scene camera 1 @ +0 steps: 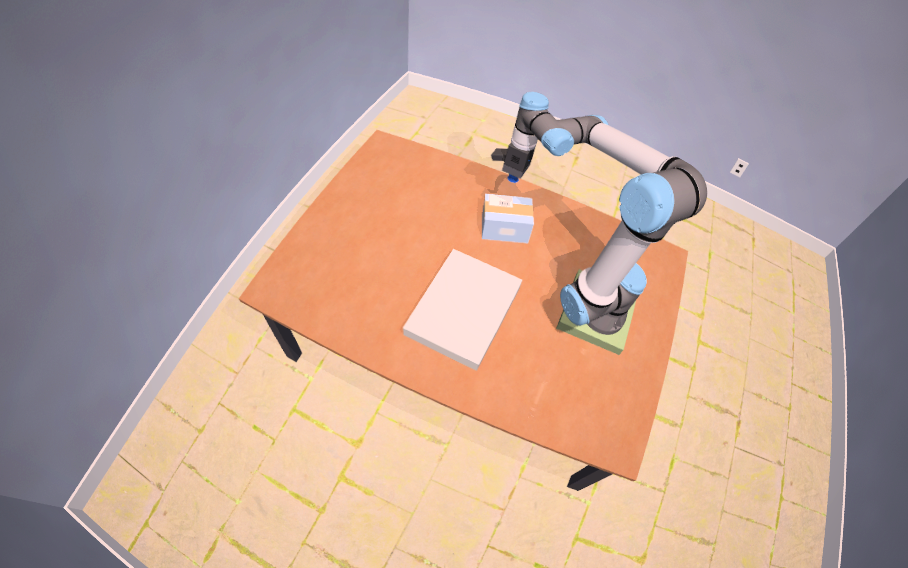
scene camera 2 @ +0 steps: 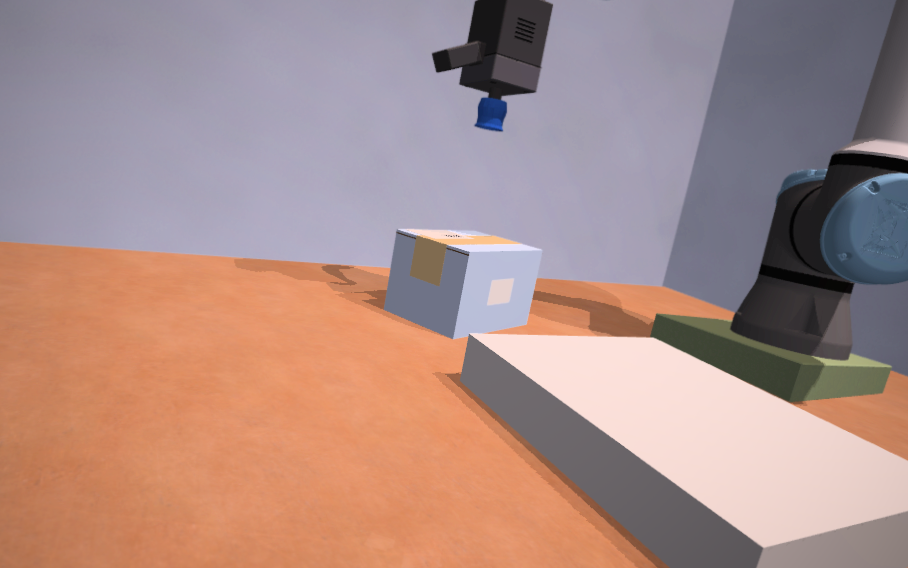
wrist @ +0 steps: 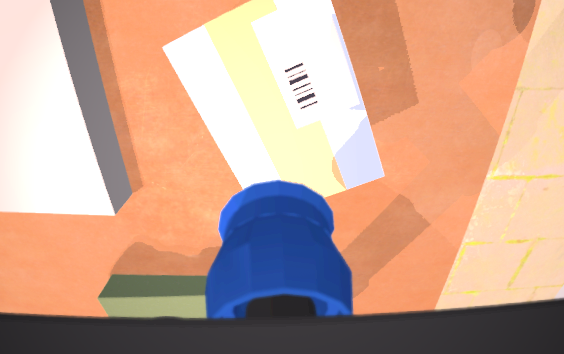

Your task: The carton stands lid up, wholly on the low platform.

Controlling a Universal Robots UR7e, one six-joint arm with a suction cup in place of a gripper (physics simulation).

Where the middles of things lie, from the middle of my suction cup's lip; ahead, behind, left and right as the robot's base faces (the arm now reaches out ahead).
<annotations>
I see my suction cup 10 mm past the carton (scene camera 2: 453, 282) and 200 mm above it. The rest, counted from my suction cup: low white platform (scene camera 2: 689, 459) (40 mm behind, 360 mm to the left, 230 mm below).
</annotations>
